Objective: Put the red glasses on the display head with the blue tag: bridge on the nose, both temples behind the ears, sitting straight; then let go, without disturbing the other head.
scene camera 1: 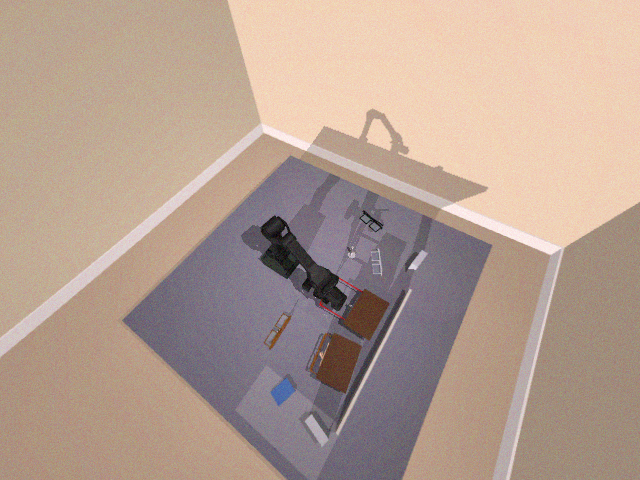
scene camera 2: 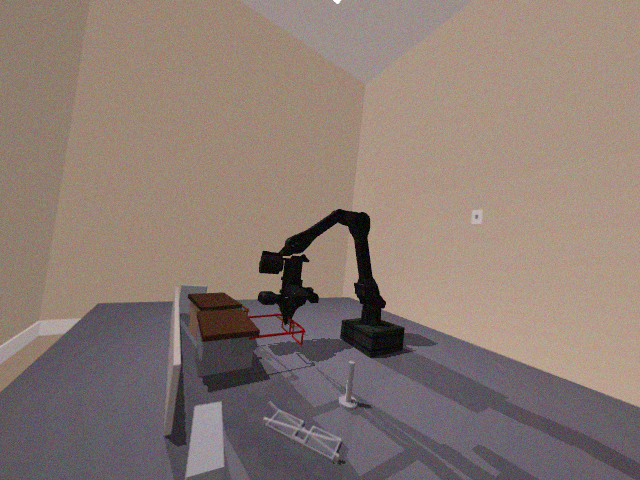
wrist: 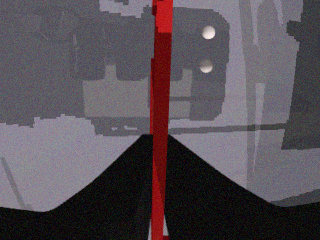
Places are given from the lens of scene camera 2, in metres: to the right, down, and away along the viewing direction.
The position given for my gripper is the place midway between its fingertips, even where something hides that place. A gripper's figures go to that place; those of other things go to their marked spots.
my gripper [scene camera 2: 286, 324]: -0.10, 0.27, 0.71
long low white wall [scene camera 2: 174, 366]: -0.23, 0.20, 0.36
